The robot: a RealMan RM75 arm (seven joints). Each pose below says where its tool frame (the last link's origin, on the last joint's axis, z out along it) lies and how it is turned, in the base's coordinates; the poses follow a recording.
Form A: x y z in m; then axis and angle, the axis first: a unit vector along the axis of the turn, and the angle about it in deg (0 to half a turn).
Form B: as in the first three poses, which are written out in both.
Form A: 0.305 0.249 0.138 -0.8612 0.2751 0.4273 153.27
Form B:
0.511 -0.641 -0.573 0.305
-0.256 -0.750 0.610 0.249
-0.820 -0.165 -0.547 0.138
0 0 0 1

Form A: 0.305 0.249 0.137 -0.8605 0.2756 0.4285 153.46
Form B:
0.508 -0.641 -0.575 0.305
-0.258 -0.751 0.608 0.249
-0.822 -0.161 -0.547 0.137
0 0 0 1

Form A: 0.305 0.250 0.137 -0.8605 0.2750 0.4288 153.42
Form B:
0.508 -0.640 -0.576 0.305
-0.256 -0.751 0.608 0.250
-0.822 -0.162 -0.546 0.137
0 0 0 1

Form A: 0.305 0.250 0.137 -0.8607 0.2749 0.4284 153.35
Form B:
0.509 -0.640 -0.575 0.305
-0.256 -0.751 0.609 0.250
-0.822 -0.163 -0.546 0.137
0 0 0 1

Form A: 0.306 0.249 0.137 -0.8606 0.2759 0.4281 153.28
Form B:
0.509 -0.642 -0.573 0.306
-0.257 -0.749 0.611 0.249
-0.822 -0.163 -0.546 0.137
0 0 0 1

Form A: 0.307 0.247 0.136 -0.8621 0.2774 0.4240 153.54
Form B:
0.513 -0.642 -0.569 0.307
-0.264 -0.749 0.607 0.247
-0.816 -0.161 -0.555 0.136
0 0 0 1

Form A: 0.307 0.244 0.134 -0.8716 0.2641 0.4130 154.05
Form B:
0.544 -0.618 -0.568 0.307
-0.256 -0.767 0.589 0.244
-0.799 -0.174 -0.575 0.134
0 0 0 1

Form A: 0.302 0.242 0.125 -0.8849 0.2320 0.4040 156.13
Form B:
0.585 -0.556 -0.590 0.302
-0.230 -0.811 0.537 0.242
-0.778 -0.179 -0.602 0.125
0 0 0 1

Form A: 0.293 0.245 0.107 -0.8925 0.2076 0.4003 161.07
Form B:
0.604 -0.490 -0.628 0.293
-0.231 -0.862 0.451 0.245
-0.763 -0.128 -0.634 0.107
0 0 0 1

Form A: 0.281 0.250 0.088 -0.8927 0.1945 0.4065 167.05
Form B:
0.599 -0.434 -0.673 0.281
-0.252 -0.900 0.356 0.250
-0.760 -0.044 -0.648 0.088
0 0 0 1

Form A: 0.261 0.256 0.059 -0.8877 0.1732 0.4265 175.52
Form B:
0.577 -0.340 -0.743 0.261
-0.274 -0.937 0.217 0.256
-0.770 0.078 -0.634 0.059
0 0 0 1

